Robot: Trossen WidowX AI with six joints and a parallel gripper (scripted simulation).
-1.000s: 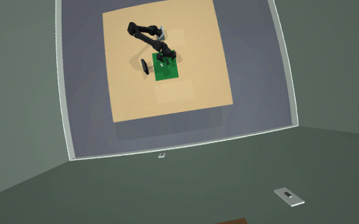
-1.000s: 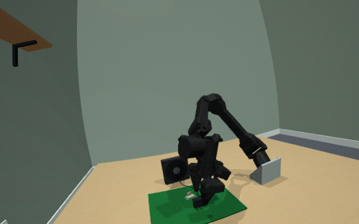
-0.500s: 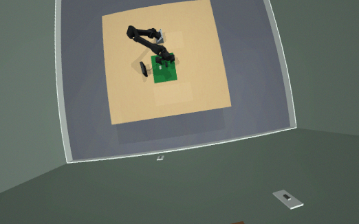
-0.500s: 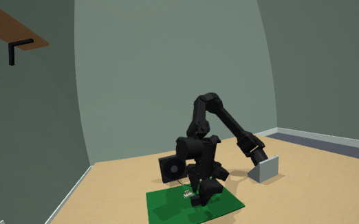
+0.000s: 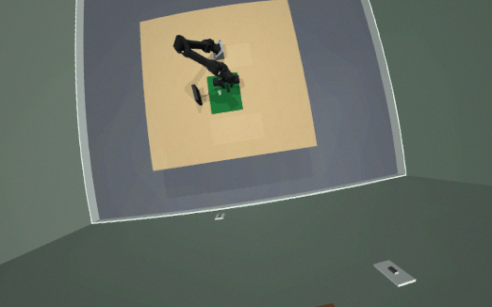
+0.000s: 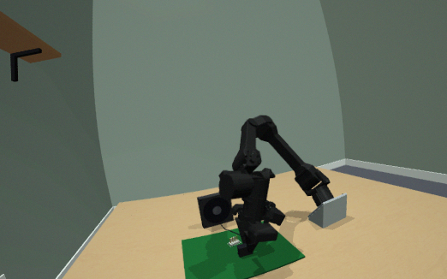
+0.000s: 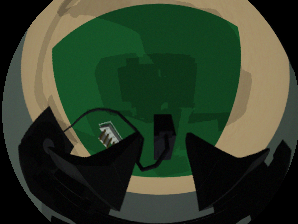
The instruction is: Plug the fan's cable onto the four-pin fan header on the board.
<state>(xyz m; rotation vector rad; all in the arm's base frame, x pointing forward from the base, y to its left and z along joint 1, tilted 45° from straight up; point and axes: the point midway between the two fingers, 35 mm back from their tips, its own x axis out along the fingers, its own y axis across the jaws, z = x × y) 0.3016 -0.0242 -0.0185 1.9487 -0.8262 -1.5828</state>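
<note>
Right now my gripper tip is 1 cm short of the dark fan plug. Also, from my gripper tip: pale four-pin header: 1 cm ahead, 7 cm to the right, 2 cm below; then green board: 2 cm ahead, 4 cm to the right, 4 cm below; then black fan: 1 cm ahead, 22 cm to the right, 3 cm above.
</note>
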